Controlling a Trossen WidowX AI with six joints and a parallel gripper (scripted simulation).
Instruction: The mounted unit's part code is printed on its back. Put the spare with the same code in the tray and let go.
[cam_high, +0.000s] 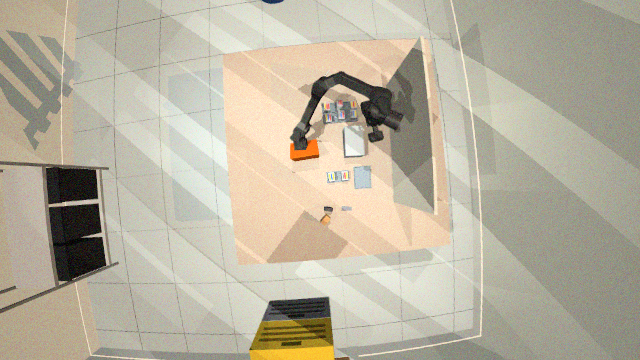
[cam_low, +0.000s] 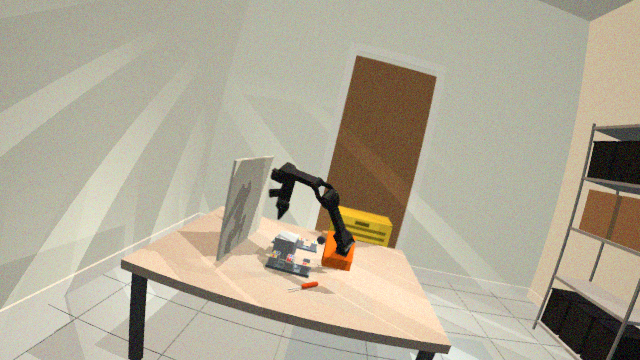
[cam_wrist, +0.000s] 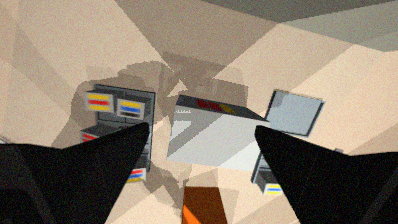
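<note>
Now: gripper tip 20 cm past the grey spare, 16 cm to the right of it and 16 cm above it. Round my gripper tip: holder: 24 cm to the right, 19 cm below, 15 cm behind; tall grey panel: 18 cm ahead, 5 cm to the right, 3 cm above; shallow grey tray: 25 cm to the right, 19 cm below.
</note>
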